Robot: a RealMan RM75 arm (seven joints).
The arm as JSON. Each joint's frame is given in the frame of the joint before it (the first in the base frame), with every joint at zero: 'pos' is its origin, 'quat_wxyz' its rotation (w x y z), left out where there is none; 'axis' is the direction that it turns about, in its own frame. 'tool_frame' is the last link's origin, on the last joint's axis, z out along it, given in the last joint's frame.
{
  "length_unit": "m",
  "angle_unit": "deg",
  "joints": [
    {
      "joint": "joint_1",
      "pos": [
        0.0,
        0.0,
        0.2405
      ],
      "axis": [
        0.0,
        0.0,
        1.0
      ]
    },
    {
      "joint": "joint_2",
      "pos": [
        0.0,
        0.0,
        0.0
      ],
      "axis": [
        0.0,
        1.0,
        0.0
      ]
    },
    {
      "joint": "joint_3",
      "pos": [
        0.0,
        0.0,
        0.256
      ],
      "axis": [
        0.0,
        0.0,
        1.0
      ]
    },
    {
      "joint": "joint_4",
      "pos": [
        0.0,
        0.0,
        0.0
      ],
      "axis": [
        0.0,
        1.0,
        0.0
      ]
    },
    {
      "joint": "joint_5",
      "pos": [
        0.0,
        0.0,
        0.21
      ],
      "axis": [
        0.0,
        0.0,
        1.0
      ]
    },
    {
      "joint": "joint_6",
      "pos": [
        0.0,
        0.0,
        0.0
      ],
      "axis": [
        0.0,
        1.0,
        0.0
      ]
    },
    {
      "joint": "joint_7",
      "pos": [
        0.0,
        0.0,
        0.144
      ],
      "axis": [
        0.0,
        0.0,
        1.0
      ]
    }
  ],
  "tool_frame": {
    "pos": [
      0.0,
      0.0,
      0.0
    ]
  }
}
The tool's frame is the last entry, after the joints.
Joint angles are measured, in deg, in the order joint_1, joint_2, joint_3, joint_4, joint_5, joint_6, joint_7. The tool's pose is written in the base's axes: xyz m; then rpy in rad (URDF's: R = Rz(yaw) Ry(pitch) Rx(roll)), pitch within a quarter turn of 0, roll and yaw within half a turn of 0. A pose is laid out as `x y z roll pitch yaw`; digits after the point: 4 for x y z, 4 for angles.
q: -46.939 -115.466 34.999 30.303 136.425 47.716 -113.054
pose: -0.2731 0.4544 0.0270 -2.5152 -0.4727 0.7883
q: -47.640 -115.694 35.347 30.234 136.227 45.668 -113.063
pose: -0.2687 0.4601 0.0275 -2.4846 -0.4813 0.7679
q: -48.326 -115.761 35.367 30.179 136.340 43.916 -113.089
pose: -0.2652 0.4654 0.0296 -2.4542 -0.4885 0.7489
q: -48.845 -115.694 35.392 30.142 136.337 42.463 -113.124
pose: -0.2627 0.4699 0.0326 -2.4270 -0.4960 0.7329
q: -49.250 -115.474 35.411 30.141 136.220 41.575 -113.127
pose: -0.2606 0.4737 0.0362 -2.4069 -0.5023 0.7194
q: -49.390 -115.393 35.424 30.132 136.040 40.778 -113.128
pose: -0.2602 0.4757 0.0384 -2.3917 -0.5091 0.7125
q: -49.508 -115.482 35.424 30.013 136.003 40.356 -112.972
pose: -0.2597 0.4763 0.0378 -2.3866 -0.5094 0.7089
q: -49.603 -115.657 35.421 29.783 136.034 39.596 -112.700
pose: -0.2598 0.4768 0.0365 -2.3776 -0.5084 0.7048
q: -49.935 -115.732 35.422 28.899 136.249 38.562 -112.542
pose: -0.2602 0.4772 0.0335 -2.3718 -0.5040 0.7063
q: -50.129 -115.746 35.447 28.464 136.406 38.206 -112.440
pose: -0.2601 0.4774 0.0319 -2.3708 -0.4995 0.7064
